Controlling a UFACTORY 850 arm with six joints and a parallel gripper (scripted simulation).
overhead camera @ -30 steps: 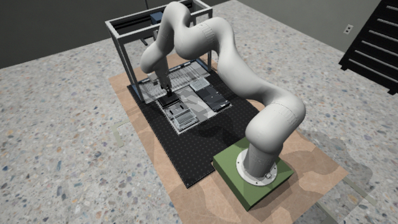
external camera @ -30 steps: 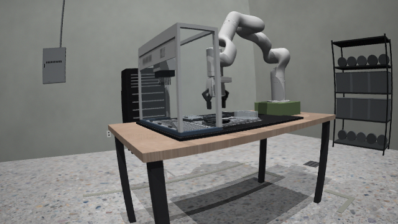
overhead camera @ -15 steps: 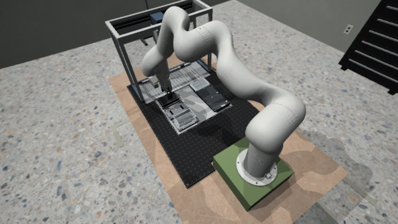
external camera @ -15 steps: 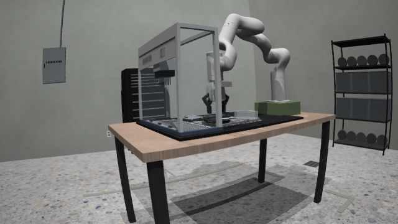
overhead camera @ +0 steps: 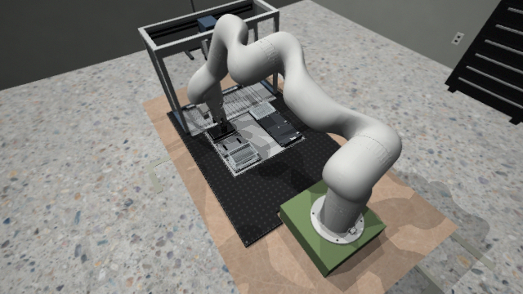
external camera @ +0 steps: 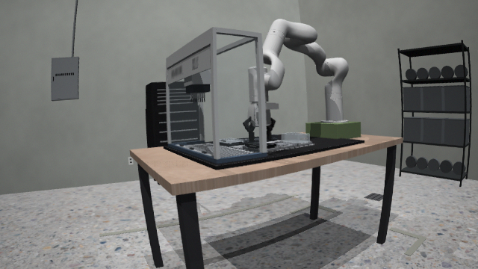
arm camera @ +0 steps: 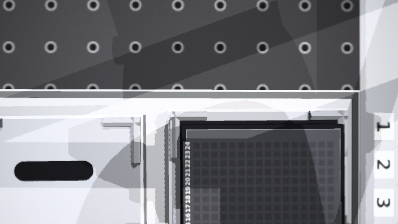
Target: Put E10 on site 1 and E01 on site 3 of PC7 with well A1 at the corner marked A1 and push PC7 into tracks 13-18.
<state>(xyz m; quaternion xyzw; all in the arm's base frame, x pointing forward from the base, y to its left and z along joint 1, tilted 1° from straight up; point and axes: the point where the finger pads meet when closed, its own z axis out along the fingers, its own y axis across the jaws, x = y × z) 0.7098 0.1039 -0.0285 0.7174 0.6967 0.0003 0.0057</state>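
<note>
My gripper is now 3 cm above the dark 384-well plate E10. Round my hand: nest S2: 11 cm behind, 4 cm below; then deep-well block E07: 22 cm behind, 2 cm below; then 96-well plate E01: 1 cm behind, 26 cm to the right, 3 cm below.
</note>
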